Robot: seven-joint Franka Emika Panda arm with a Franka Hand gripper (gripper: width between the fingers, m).
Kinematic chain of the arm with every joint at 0, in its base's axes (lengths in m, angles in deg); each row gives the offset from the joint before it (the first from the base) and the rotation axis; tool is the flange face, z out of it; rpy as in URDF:
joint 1: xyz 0 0 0.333 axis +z
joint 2: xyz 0 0 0 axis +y
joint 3: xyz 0 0 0.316 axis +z
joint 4: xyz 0.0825 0 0 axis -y
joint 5: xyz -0.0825 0 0.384 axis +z
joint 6: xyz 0 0 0 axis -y
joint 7: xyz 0.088 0 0 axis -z
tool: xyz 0 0 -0.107 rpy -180 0 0
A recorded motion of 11 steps. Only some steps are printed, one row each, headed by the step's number.
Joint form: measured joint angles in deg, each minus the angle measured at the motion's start. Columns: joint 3, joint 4, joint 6, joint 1, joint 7, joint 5, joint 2.
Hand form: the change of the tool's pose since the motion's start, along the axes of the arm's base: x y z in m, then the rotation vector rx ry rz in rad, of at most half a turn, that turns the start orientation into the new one. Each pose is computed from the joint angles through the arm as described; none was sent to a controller.
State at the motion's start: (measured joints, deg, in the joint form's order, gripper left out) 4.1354 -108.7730 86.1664 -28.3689 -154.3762 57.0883 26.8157
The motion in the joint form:
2: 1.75 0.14 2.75 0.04 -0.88 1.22 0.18
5: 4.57 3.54 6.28 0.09 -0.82 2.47 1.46
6: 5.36 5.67 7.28 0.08 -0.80 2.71 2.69
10: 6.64 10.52 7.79 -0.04 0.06 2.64 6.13
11: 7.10 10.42 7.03 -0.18 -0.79 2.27 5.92
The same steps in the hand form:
2: 0.0101 0.0114 0.0001 -0.0094 -0.0368 -0.0120
5: 0.0380 0.0245 0.0110 -0.0311 -0.1006 -0.0261
6: 0.0503 0.0257 0.0131 -0.0372 -0.1241 -0.0317
10: 0.0726 0.0261 0.0113 -0.0332 -0.1437 -0.0335
11: 0.0715 0.0304 0.0137 -0.0249 -0.1573 -0.0113

